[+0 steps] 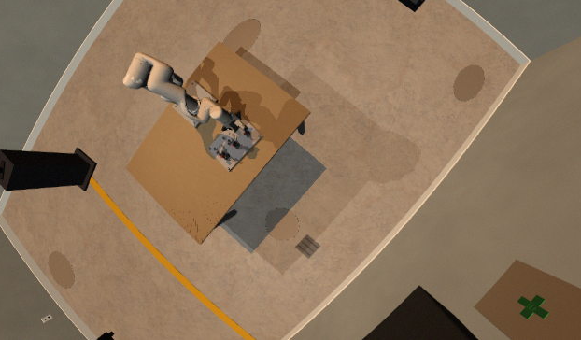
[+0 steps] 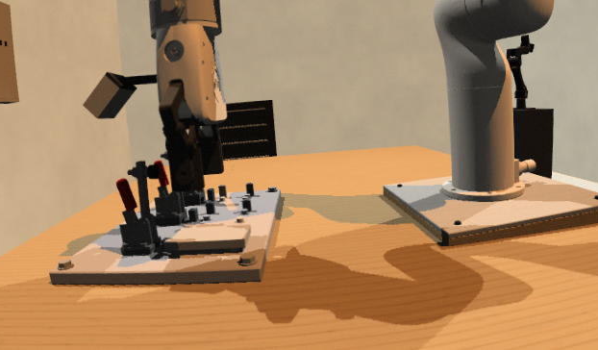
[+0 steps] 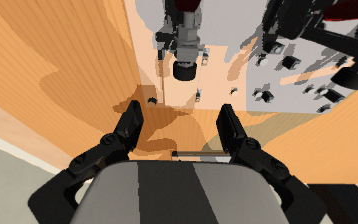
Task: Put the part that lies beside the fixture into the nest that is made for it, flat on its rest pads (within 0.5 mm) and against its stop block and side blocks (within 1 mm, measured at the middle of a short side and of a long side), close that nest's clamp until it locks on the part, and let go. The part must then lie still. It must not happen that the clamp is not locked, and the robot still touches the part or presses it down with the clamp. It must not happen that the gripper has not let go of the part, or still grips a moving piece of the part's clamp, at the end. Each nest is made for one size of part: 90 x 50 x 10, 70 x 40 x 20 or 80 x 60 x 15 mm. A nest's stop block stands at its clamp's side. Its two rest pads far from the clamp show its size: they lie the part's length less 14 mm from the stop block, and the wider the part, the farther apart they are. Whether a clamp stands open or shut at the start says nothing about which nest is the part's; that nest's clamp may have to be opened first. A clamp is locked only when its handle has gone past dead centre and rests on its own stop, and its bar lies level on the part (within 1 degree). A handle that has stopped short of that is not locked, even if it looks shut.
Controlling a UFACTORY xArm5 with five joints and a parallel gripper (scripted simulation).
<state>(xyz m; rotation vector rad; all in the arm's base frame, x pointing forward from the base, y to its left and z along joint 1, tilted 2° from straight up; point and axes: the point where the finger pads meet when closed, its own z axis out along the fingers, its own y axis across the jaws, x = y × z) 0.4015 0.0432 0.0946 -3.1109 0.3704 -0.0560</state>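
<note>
Right now my hand is 80 mm short of the clamp, 20 mm to the left of it and 40 mm above it. From my hand the other things lie so: fixture plate: 30 mm ahead, 120 mm to the right, 90 mm below; then flat tan part: 70 mm below.
</note>
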